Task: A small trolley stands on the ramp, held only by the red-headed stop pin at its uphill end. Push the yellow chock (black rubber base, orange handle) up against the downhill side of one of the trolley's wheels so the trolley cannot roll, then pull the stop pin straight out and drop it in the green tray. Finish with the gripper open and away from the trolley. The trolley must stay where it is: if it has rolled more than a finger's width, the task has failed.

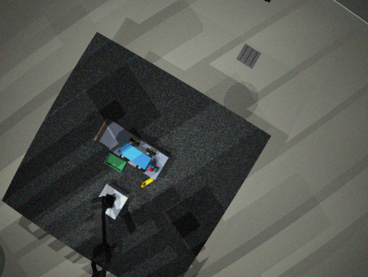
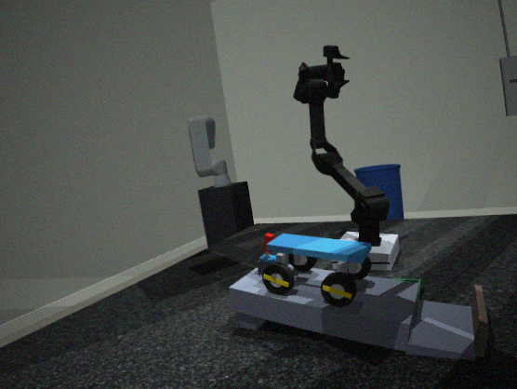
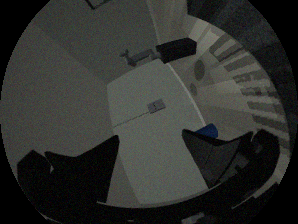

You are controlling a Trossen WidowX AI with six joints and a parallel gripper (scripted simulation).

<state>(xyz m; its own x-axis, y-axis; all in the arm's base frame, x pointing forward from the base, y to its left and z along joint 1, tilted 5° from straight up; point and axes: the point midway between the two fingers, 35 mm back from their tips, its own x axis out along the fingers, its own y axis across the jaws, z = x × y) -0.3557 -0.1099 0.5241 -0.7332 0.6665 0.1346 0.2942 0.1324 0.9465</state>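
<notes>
Now: the yellow chock 580 mm below my gripper tip, 560 mm ahead of it and 110 mm to the right of it. Round my gripper tip: green tray: 600 mm below, 580 mm ahead, 110 mm to the left; red-headed stop pin: 670 mm ahead, 460 mm below, 120 mm to the right; blue trolley: 700 mm ahead, 480 mm below, 10 mm to the right.
</notes>
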